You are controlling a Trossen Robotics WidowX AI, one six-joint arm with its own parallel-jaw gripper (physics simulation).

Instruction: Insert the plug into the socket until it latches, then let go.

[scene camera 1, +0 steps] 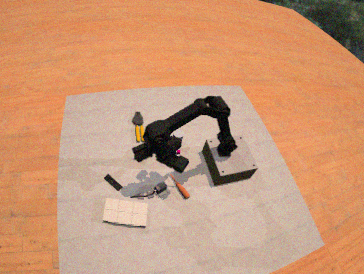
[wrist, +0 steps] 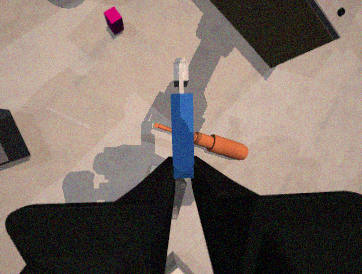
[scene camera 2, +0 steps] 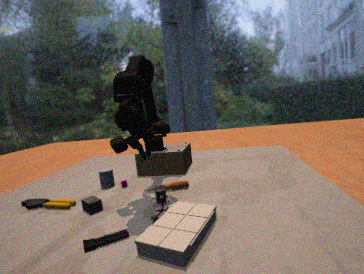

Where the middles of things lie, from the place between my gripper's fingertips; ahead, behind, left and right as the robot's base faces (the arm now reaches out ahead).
Labels:
Right now my hand is 20 mm to the left of the blue plug (wrist: 181,104), 20 mm past it and 10 mm below it. Also, from my hand: orange-handled screwdriver (wrist: 214,143): 120 mm below, 50 mm behind, 40 mm to the left; then white tiled block (scene camera 2: 177,234): 200 mm ahead, 190 mm to the left, 110 mm below.

